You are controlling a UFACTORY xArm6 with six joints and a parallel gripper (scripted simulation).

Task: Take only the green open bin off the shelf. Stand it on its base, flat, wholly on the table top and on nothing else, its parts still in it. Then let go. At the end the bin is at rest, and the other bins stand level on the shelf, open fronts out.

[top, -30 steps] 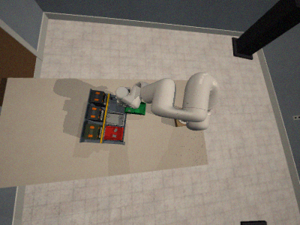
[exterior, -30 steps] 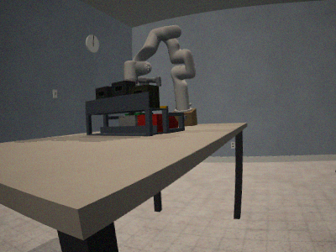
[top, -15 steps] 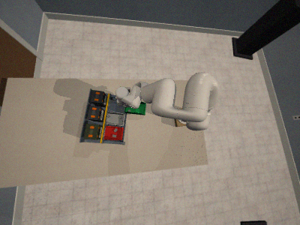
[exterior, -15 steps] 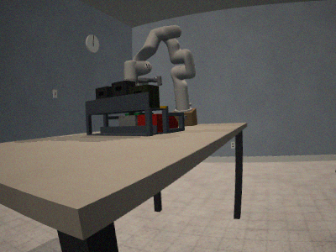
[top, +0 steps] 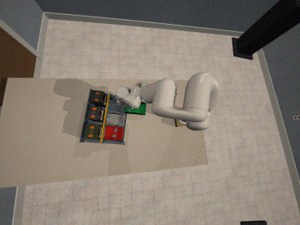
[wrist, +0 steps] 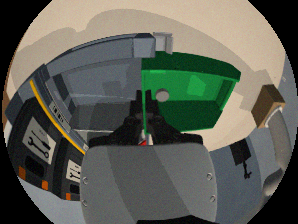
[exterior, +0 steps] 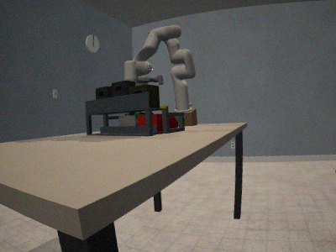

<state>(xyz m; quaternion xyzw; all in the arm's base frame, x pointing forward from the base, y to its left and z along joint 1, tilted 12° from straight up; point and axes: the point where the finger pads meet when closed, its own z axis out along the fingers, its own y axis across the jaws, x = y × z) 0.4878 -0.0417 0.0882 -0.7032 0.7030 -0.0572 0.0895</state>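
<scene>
Now: the green open bin 8 cm behind my hand and 4 cm below it. Round my hand: yellow strip 14 cm ahead, 11 cm to the left, 1 cm above; red bin 22 cm to the left, 9 cm ahead, 5 cm below; grey bin 11 cm to the left, 9 cm ahead, 5 cm below.
</scene>
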